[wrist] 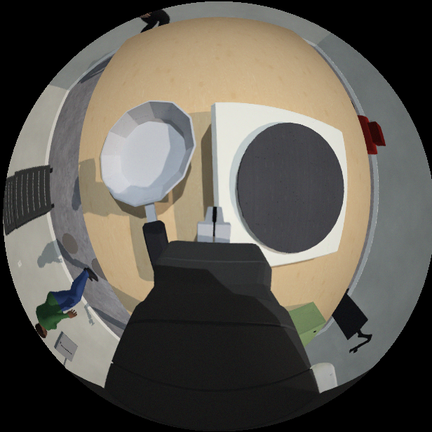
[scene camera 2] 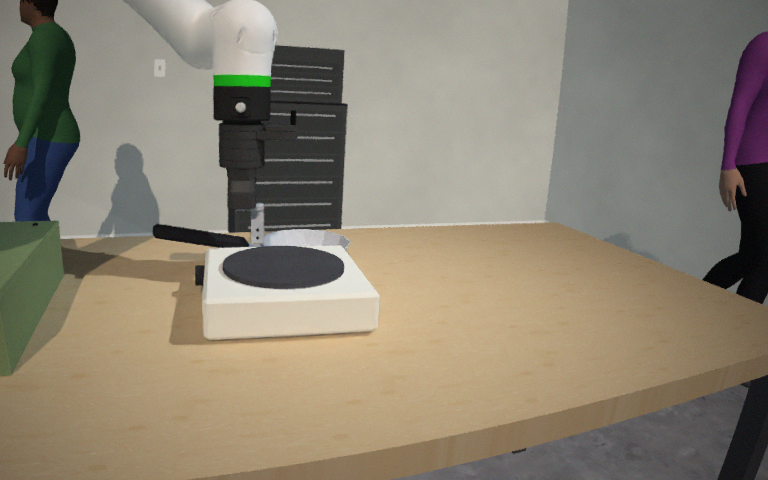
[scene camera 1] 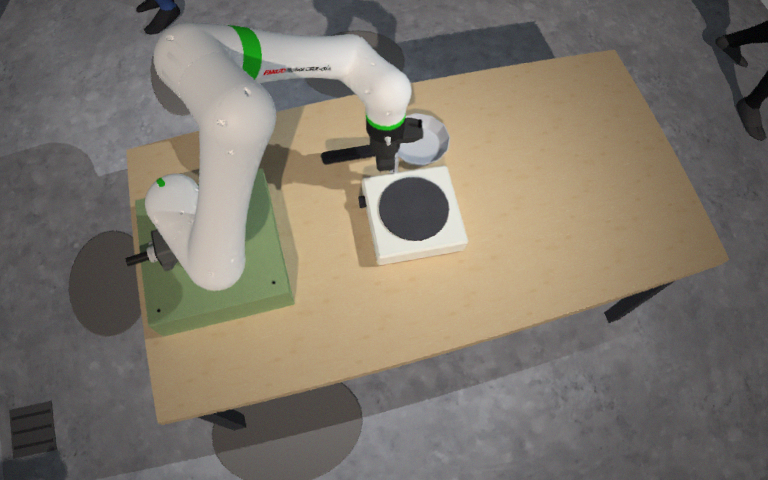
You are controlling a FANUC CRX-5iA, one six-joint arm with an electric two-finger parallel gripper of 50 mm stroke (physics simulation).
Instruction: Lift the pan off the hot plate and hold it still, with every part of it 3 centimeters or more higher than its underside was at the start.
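Frame: origin at the arm's base, x ahead, y left, z up, level; centimetres.
Seen in the pictures: gripper, fingertip midpoint: point(scene camera 2: 257, 241) point(scene camera 1: 393, 170).
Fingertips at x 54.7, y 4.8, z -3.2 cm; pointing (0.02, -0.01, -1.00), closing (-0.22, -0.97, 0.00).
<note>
Pixels of each thing's top centre, then the offset from my fingertips to it. Level surfaces: height alone.
- white hot plate, middle of its top: point(scene camera 2: 278, 262) point(scene camera 1: 411, 207) dx +0.6, dy -12.2, dz +0.1 cm
- wooden table, its level: dz -7.2 cm
- black knob, middle of its top: point(scene camera 2: 200, 266) point(scene camera 1: 362, 199) dx -10.4, dy -4.5, dz -2.1 cm
The grey faceted pan point(scene camera 1: 425, 144) point(scene camera 2: 303, 238) point(wrist: 147, 155) is off the hot plate, low at the table beside its far side in scene camera 2. Its black handle point(scene camera 1: 345, 153) point(scene camera 2: 198, 234) point(wrist: 155, 240) points toward the robot's base. The white hot plate point(scene camera 1: 419, 250) point(scene camera 2: 288, 316) point(wrist: 222, 117) has a bare dark disc on top. My gripper point(scene camera 1: 395, 168) point(scene camera 2: 257, 242) point(wrist: 214, 215) is shut with nothing between its fingers. In the wrist view the fingertips are between the handle and the hot plate's edge, apart from the handle. The pan's underside is hidden.
The wooden table point(scene camera 1: 538, 169) point(scene camera 2: 509, 339) point(wrist: 215, 65) carries the green robot base block point(scene camera 1: 226, 305) point(scene camera 2: 28, 294) point(wrist: 307, 320). A black knob point(scene camera 1: 362, 202) point(scene camera 2: 199, 275) sticks out of the hot plate's side. A dark drawer cabinet point(scene camera 2: 311, 169) stands behind the table.
</note>
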